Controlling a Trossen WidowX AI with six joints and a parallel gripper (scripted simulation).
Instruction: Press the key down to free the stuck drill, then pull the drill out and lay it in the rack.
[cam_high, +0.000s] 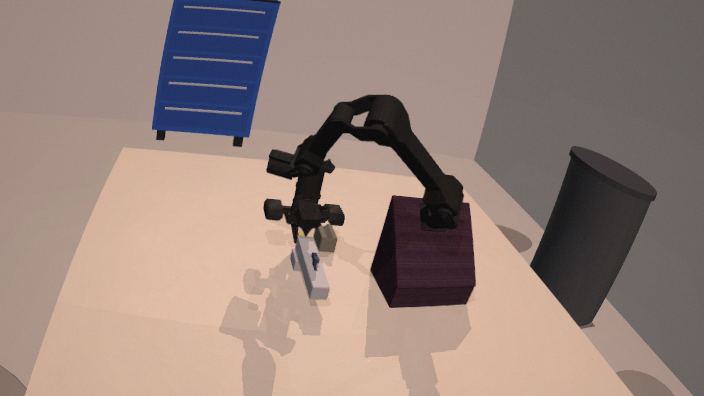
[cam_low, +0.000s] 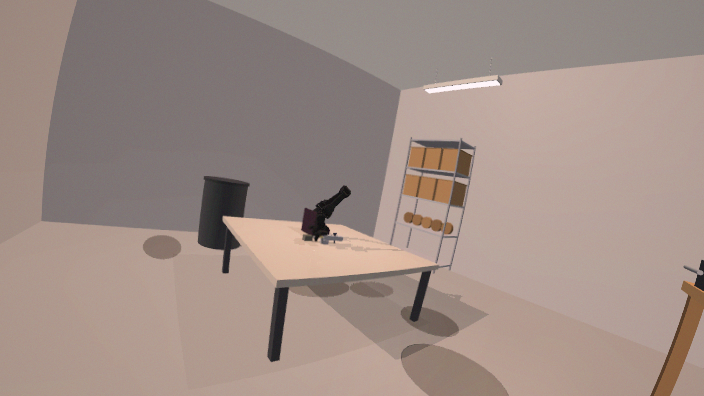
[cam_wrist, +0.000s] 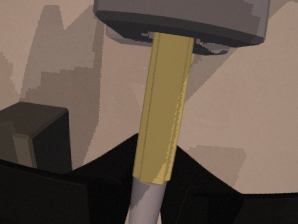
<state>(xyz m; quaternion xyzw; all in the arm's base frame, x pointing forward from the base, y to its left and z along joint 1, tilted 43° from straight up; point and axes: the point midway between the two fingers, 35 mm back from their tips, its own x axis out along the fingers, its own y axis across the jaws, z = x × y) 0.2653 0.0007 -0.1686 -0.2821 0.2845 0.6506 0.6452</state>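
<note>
My gripper tip is now 40 mm to the right of the yellow drill and 30 mm below it. From my gripper tip the other things lie so: dark key 160 mm to the left, 40 mm above; grey-blue block 140 mm to the left, 20 mm above; olive-grey rack 70 mm behind, 30 mm to the right.
</note>
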